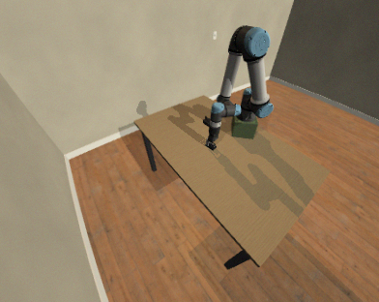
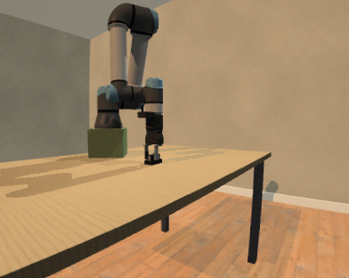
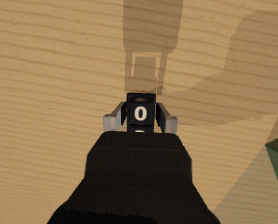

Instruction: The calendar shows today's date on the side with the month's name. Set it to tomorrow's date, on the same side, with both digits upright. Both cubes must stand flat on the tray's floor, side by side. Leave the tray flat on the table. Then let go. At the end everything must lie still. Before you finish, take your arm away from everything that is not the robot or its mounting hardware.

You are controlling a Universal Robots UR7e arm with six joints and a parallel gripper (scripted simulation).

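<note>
My gripper is now 3 cm above the black calendar tray and 2 cm to the right of it.
</note>
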